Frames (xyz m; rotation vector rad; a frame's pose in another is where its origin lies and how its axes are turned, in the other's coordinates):
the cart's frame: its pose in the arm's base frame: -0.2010 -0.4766 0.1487 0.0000 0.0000 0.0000
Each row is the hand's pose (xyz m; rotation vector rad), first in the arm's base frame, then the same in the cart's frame.
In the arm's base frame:
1: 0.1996 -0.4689 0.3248 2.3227 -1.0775 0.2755
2: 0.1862 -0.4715 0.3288 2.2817 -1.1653 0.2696
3: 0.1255 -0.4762 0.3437 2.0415 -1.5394 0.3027
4: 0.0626 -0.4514 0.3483 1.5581 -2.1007 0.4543
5: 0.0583 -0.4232 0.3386 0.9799 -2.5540 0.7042
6: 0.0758 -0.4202 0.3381 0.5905 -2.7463 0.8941
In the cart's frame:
1: 0.4006 0.0077 0.1761 2.3227 -1.0775 0.2755
2: 0.3872 0.0051 0.1801 2.2817 -1.1653 0.2696
3: 0.3265 0.0004 0.1950 2.0415 -1.5394 0.3027
4: 0.2636 0.0252 0.1996 1.5581 -2.1007 0.4543
5: 0.2593 0.0534 0.1899 0.9799 -2.5540 0.7042
6: 0.2768 0.0564 0.1894 0.5905 -2.7463 0.8941

